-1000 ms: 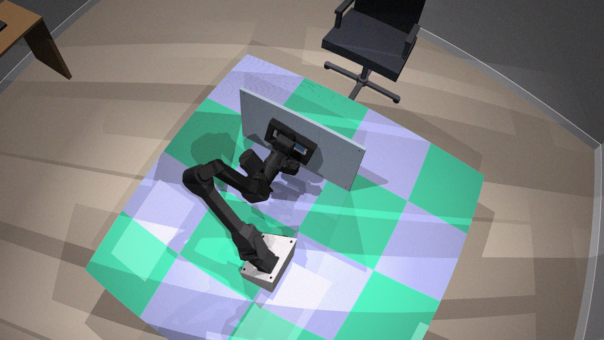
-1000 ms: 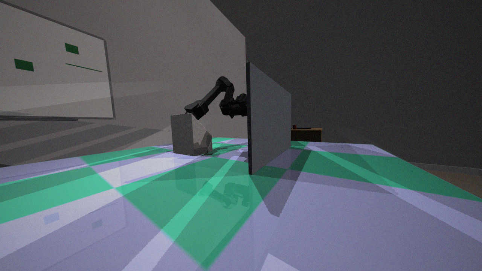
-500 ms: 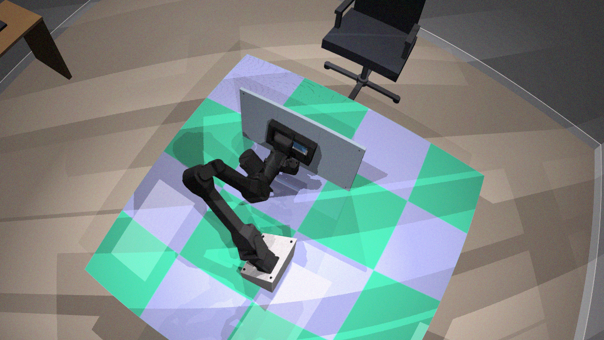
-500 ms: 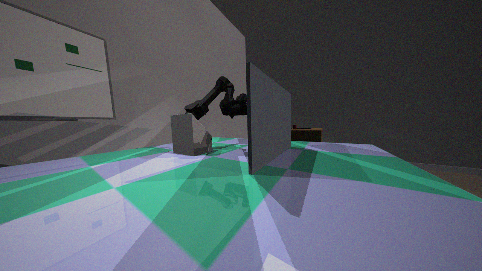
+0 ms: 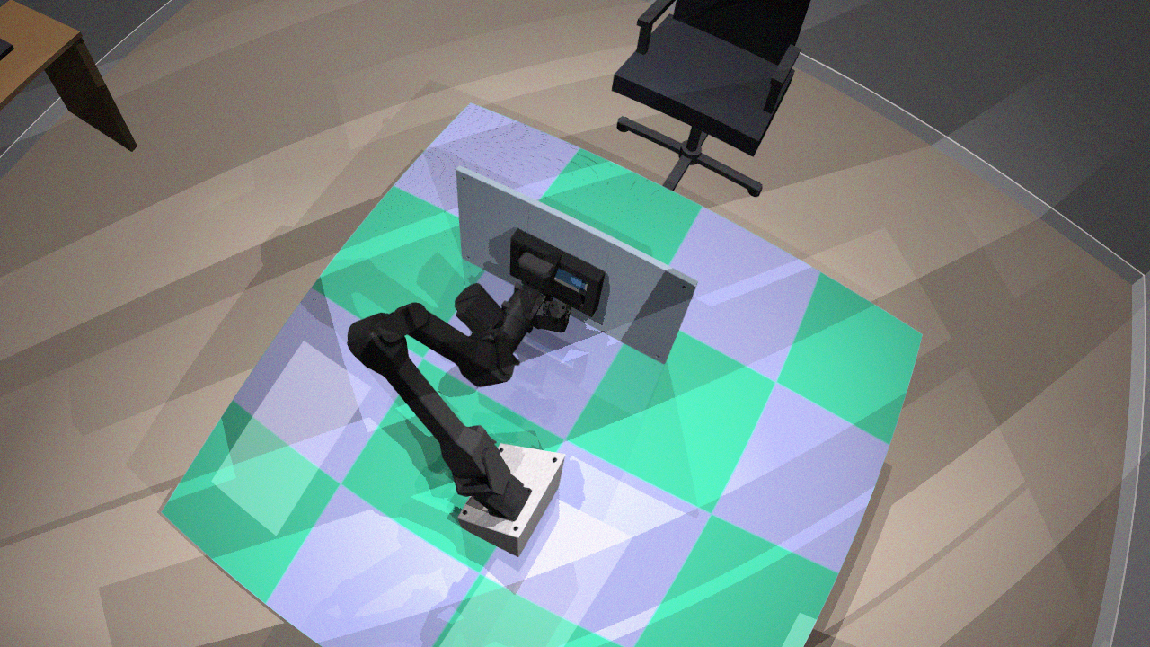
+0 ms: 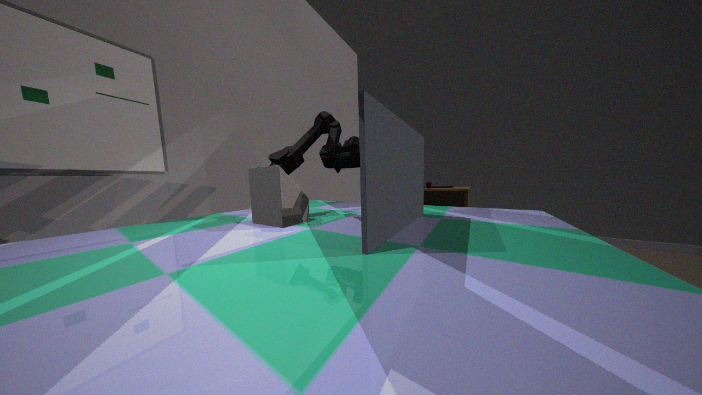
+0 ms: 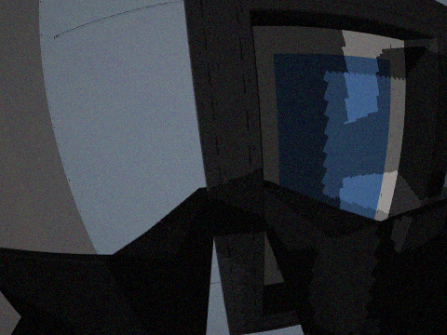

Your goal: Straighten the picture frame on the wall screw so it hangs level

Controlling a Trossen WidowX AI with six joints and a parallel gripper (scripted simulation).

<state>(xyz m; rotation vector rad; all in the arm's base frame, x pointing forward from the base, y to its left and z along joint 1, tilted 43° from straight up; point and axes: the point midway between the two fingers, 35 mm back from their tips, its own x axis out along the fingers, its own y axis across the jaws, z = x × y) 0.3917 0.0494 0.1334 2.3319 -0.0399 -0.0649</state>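
The picture frame is 10 mm ahead of my gripper tip and 50 mm below it. Round my gripper tip: wall panel 20 mm ahead, 10 mm to the right, 60 mm below.
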